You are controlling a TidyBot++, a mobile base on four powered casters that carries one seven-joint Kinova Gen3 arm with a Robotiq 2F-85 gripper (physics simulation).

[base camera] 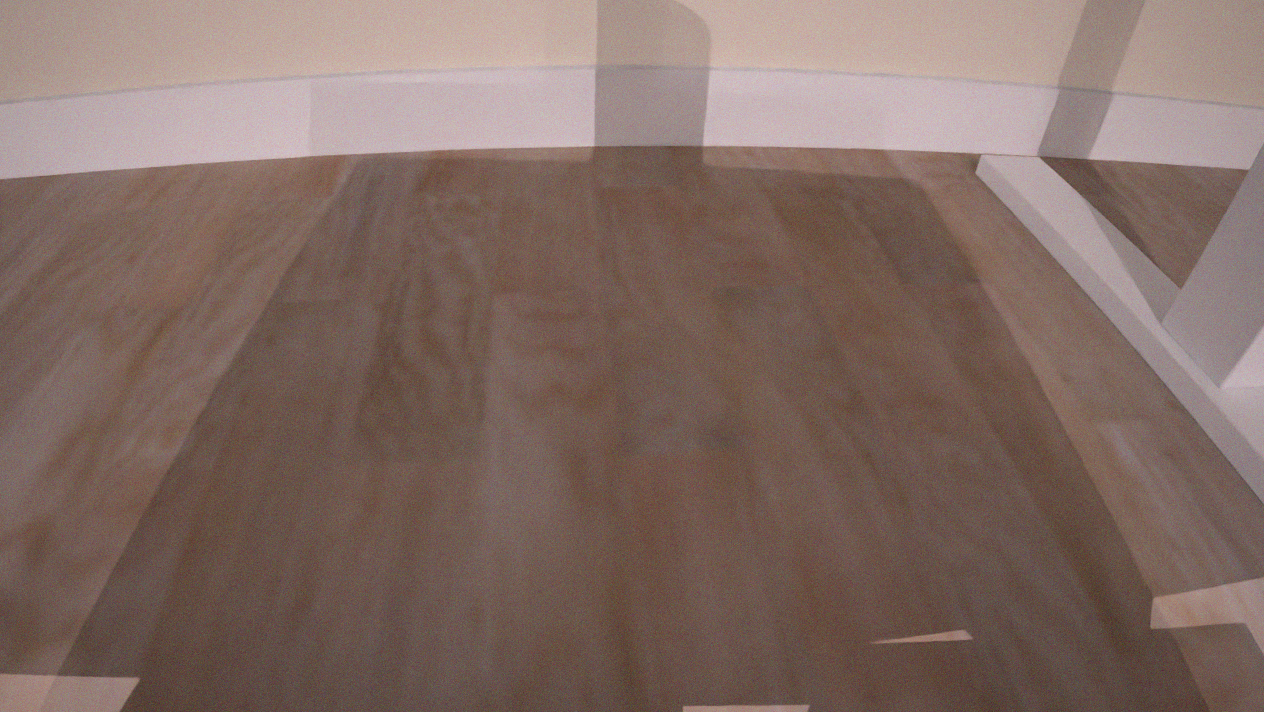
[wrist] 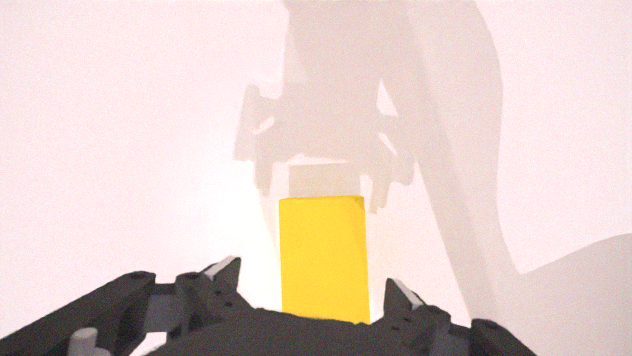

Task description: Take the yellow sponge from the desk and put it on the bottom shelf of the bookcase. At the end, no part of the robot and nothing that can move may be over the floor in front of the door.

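Places are measured from the arm's base along level axes (x left, y back, z up), in millimetres.
Where they show: gripper, fingertip midpoint: (wrist: 311, 283).
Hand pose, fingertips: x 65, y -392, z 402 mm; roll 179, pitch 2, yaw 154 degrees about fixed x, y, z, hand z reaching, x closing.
Observation:
After its pixels a point has its place.
The yellow sponge (wrist: 324, 257) @[x 57, y -397, z 369 mm] lies on the white desk top (wrist: 125, 150) @[x 209, y -536, z 324 mm] in the wrist view, its long side running nearly straight up the picture. My gripper (wrist: 311, 283) @[x 65, y -392, z 402 mm] is open, with one finger to the left and one to the right of the sponge. White desk shows between each fingertip and the sponge. The near end of the sponge is hidden behind the dark gripper body. How high the fingertips are above the desk is hard to tell. The bookcase and the door do not show in either view.
In the base camera view, a wall with a white baseboard (base camera: 442, 119) @[x 192, y -827, z -360 mm] runs across the back of the wooden floor (base camera: 548, 398) @[x 41, y -447, z -396 mm]. A white floor bar (base camera: 1096, 274) @[x -435, y -600, z -373 mm] with an upright (base camera: 1225, 291) @[x -461, y -491, z -309 mm] stands at the right. Shadows of the arm and gripper fall on the desk top.

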